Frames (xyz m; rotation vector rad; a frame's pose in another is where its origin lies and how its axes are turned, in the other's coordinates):
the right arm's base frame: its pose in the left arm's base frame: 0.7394 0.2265 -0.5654 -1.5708 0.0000 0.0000
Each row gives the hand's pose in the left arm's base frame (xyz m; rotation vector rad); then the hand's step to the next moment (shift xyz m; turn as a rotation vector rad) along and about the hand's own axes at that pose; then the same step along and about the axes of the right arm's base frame.
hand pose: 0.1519 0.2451 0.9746 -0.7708 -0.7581 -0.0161
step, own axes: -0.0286 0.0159 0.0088 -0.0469 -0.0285 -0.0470
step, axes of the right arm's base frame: -0.0221 0.0236 0.0100 -0.0138 0.0336 -0.0625
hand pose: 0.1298 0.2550 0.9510 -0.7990 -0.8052 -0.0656
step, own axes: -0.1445 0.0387 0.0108 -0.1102 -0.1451 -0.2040
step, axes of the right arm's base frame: -0.0957 0.1155 0.0006 -0.0011 0.0706 -0.2643
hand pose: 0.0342 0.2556 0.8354 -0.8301 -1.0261 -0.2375
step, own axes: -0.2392 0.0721 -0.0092 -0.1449 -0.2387 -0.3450
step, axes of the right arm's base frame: -0.0804 0.2367 -0.0037 0.0235 0.0883 -0.4343
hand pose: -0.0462 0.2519 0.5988 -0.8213 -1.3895 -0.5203
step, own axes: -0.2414 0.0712 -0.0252 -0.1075 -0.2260 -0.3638
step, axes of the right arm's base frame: 0.0362 0.2502 -0.0086 0.0503 0.0538 -0.4354
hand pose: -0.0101 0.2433 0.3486 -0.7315 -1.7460 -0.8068
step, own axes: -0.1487 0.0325 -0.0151 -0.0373 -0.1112 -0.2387
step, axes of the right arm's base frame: 0.0759 0.1326 -0.0073 0.0529 -0.0029 -0.2606
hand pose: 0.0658 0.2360 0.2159 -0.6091 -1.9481 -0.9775
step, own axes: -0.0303 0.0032 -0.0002 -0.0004 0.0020 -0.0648
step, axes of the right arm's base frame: 0.0181 0.0245 0.0003 0.0322 -0.0220 -0.0518
